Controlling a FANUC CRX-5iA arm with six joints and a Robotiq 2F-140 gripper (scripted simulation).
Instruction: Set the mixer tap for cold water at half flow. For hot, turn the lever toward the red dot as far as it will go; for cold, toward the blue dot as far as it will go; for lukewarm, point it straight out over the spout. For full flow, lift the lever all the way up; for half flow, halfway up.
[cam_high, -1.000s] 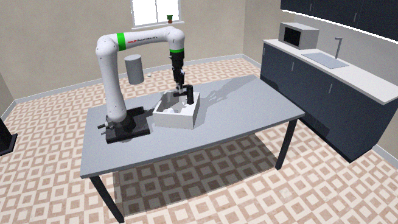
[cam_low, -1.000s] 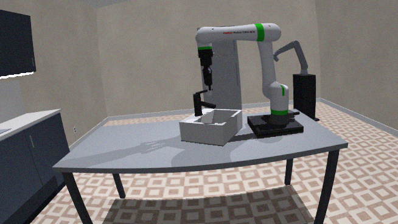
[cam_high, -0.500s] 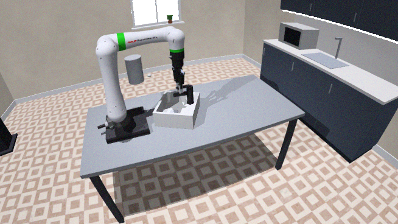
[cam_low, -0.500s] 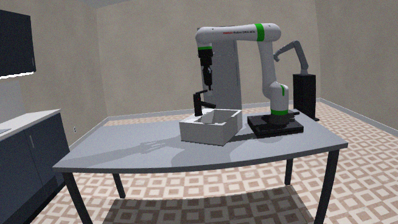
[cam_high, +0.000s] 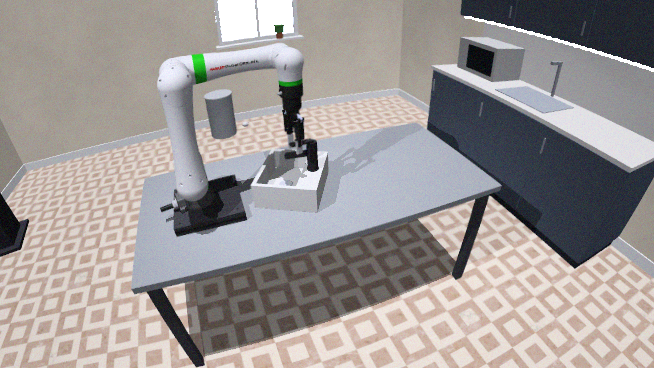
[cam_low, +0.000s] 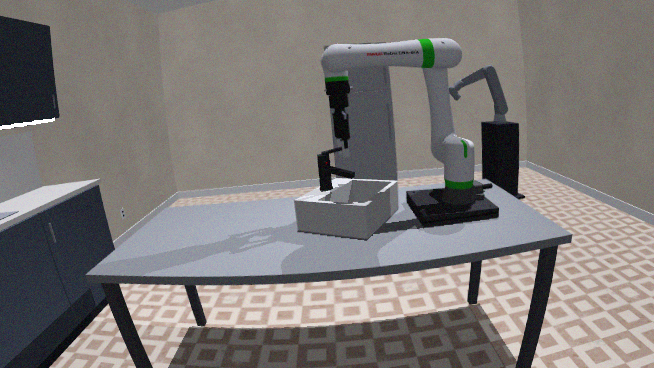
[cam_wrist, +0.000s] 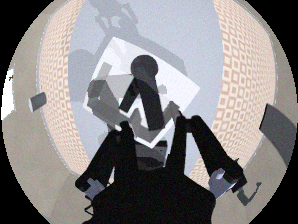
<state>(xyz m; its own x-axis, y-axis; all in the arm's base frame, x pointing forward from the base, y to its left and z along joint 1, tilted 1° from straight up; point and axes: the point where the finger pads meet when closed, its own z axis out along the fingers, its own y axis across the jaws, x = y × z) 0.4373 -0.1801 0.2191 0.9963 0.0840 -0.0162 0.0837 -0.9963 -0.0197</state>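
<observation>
Now: the lever 30 mm ahead of my hand. Also, from my hand: white basin: 10 mm behind, 80 mm to the left, 240 mm below.
</observation>
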